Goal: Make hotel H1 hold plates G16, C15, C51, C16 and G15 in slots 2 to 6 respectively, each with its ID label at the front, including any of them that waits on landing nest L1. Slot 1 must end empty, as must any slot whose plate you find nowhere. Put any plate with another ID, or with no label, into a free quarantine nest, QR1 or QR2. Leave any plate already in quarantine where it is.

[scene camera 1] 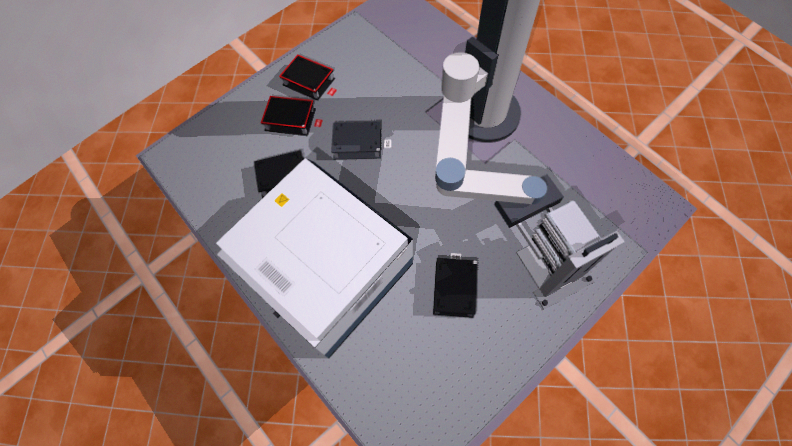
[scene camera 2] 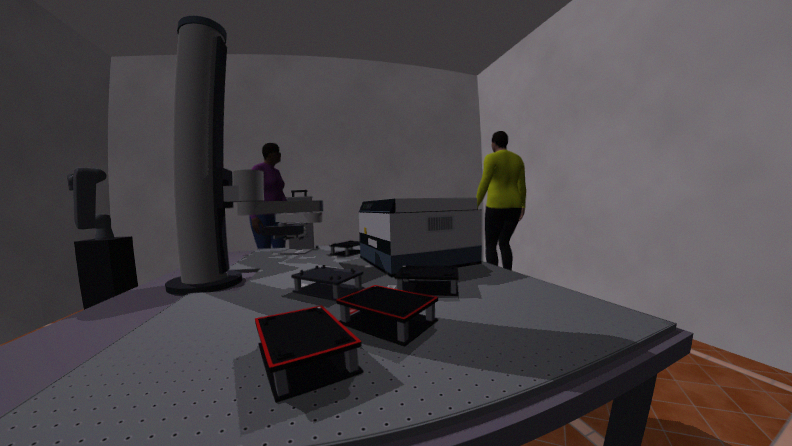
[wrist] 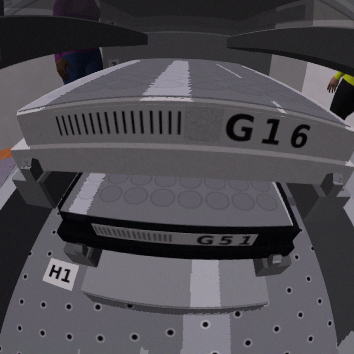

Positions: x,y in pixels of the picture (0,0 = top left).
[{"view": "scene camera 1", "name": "my gripper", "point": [556,249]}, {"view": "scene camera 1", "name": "hotel H1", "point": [556,281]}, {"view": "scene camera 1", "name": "landing nest L1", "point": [275,169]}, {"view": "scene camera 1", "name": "black nest N6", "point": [455,285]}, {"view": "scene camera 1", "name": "white instrument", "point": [347,320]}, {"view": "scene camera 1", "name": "red-rimmed nest QR2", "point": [305,72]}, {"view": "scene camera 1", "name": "red-rimmed nest QR1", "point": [283,111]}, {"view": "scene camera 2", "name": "dark grey nest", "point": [321,275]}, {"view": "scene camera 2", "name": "red-rimmed nest QR2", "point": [303,333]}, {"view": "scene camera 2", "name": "red-rimmed nest QR1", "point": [384,300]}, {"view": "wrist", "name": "plate G51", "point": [177,217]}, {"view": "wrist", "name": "hotel H1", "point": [168,44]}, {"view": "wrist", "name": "H1 label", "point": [58,272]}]
